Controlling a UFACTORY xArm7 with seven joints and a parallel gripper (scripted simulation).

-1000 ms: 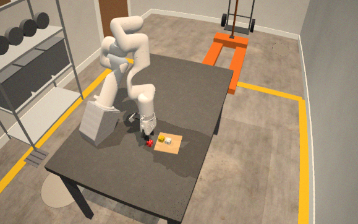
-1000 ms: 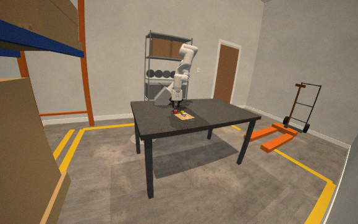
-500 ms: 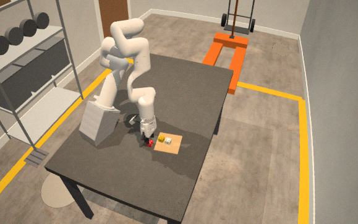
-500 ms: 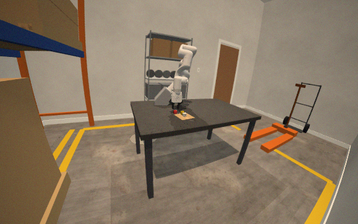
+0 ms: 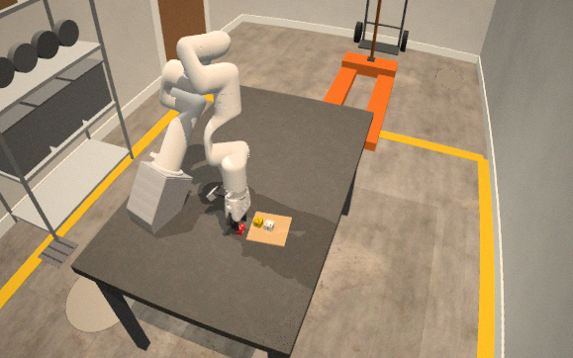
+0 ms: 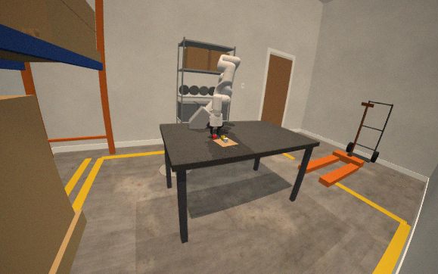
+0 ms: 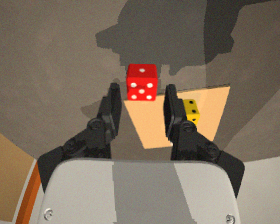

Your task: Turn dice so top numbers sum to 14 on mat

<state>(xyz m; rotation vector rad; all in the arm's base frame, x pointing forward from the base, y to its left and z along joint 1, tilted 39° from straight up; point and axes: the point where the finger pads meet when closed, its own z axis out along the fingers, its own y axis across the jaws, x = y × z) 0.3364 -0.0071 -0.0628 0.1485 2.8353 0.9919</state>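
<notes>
Right now my hand is 40 mm above the red die. Round my hand: mat (100 mm ahead, 50 mm to the left, 50 mm below); then yellow die (50 mm ahead, 50 mm to the left, 40 mm below); then white die (100 mm ahead, 50 mm to the left, 40 mm below).
</notes>
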